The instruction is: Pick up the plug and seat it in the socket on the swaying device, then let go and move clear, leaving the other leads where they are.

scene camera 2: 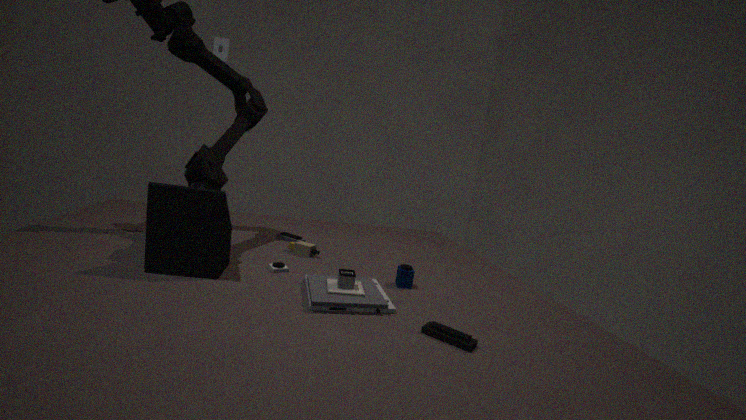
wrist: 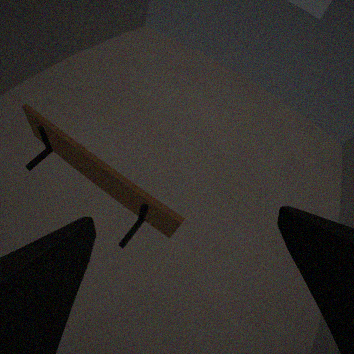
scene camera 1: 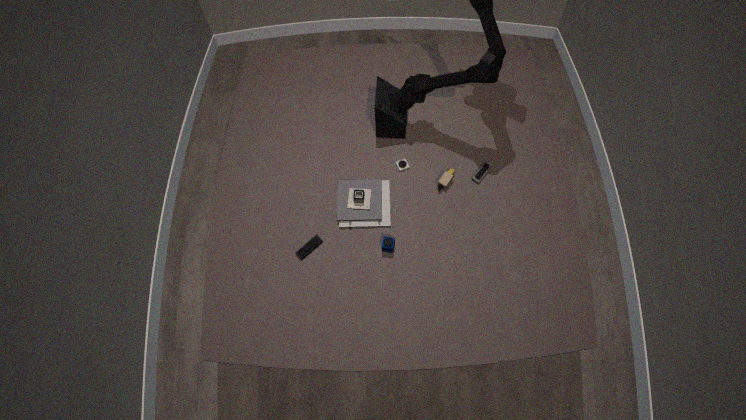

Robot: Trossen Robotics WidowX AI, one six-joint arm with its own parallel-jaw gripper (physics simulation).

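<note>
The plug, a cream block with a yellow end and a dark end, lies on the table right of the device. The swaying device is a grey plate on a white base. A pale square with the box-shaped socket stands on the grey plate, its dark-rimmed opening facing up. My gripper is open and empty in the wrist view, with its fingers wide apart. It is high up and away from the plug, and its fingers do not show in the scene views.
A blue block, a black bar, a small white piece with a dark disc and a grey-black bar lie around. A wooden shelf board with black brackets shows in the wrist view.
</note>
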